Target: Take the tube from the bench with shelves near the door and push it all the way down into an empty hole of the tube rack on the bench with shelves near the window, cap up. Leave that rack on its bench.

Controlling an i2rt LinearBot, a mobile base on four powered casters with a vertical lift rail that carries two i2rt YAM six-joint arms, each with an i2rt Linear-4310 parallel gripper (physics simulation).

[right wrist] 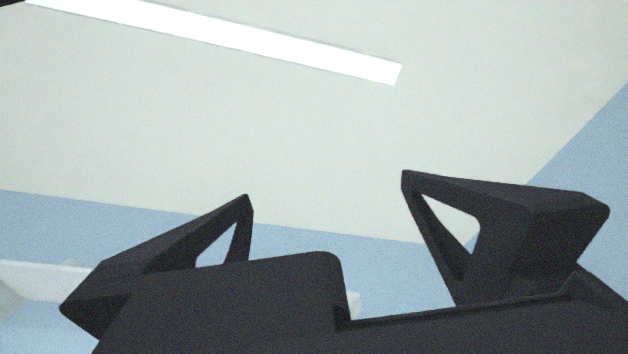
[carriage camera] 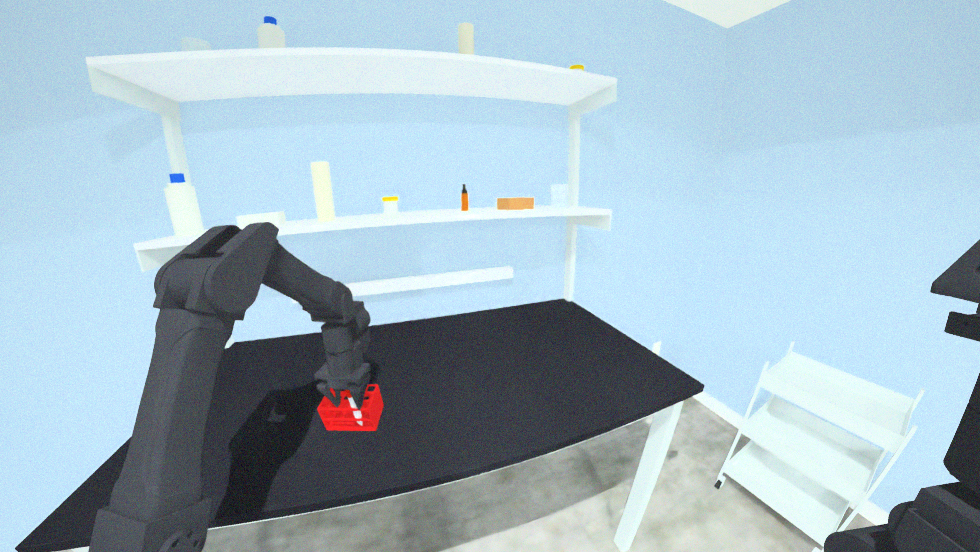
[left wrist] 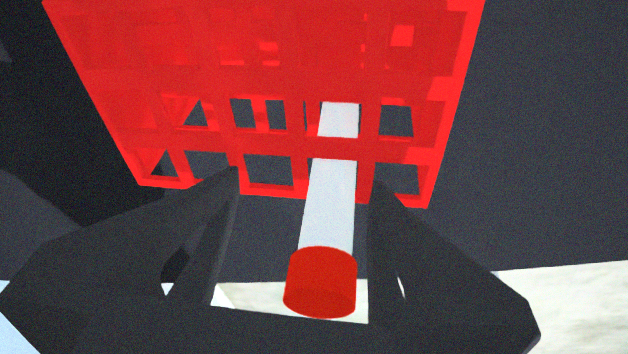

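Note:
The red tube rack stands on the dark bench. The white tube has a red cap, which is at its end nearest the left wrist camera. The tube looks slanted in the carriage view. In the left wrist view its shaft passes behind a red bar of the rack; its far end is hidden, so its depth is unclear. My left gripper is partly open at the rack, with its fingers on both sides of the tube and gaps beside it. My right gripper is wide open, empty and away from the bench.
The dark bench top has a lower shelf and an upper shelf behind it, holding bottles and boxes. A white cart stands on the floor at the right. The left arm reaches over the bench's left part.

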